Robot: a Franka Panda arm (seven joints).
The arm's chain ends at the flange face. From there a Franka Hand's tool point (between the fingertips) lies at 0.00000 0.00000 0.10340 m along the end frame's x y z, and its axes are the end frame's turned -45 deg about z.
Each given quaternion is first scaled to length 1.
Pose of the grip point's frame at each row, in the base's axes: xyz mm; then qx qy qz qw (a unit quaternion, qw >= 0):
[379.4 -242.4 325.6 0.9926 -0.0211 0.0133 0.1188]
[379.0 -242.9 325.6 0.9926 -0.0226 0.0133 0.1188]
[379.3 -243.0 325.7 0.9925 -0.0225 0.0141 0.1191]
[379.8 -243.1 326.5 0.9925 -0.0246 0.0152 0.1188]
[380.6 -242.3 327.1 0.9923 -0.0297 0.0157 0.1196]
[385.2 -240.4 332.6 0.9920 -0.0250 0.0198 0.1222]
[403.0 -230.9 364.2 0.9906 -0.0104 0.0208 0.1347]
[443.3 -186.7 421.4 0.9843 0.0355 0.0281 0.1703]
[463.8 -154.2 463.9 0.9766 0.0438 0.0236 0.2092]
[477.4 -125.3 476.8 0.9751 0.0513 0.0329 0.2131]
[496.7 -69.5 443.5 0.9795 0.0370 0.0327 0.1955]
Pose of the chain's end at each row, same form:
[377.2 -218.0 426.0 0.9090 -0.3993 0.0578 0.1047]
[376.8 -218.5 426.0 0.9084 -0.4007 0.0577 0.1047]
[377.0 -218.5 426.1 0.9084 -0.4006 0.0586 0.1046]
[377.3 -218.6 426.9 0.9075 -0.4025 0.0595 0.1039]
[378.1 -217.7 427.5 0.9054 -0.4072 0.0603 0.1045]
[381.8 -215.2 432.8 0.9069 -0.4027 0.0651 0.1053]
[399.0 -203.3 463.8 0.9112 -0.3887 0.0708 0.1165]
[436.3 -152.2 518.6 0.9230 -0.3439 0.0911 0.1466]
[457.1 -112.2 558.1 0.9190 -0.3333 0.1019 0.1842]
[468.5 -82.7 570.6 0.9205 -0.3258 0.1119 0.1843]
[488.6 -30.2 538.8 0.9191 -0.3406 0.1050 0.1681]

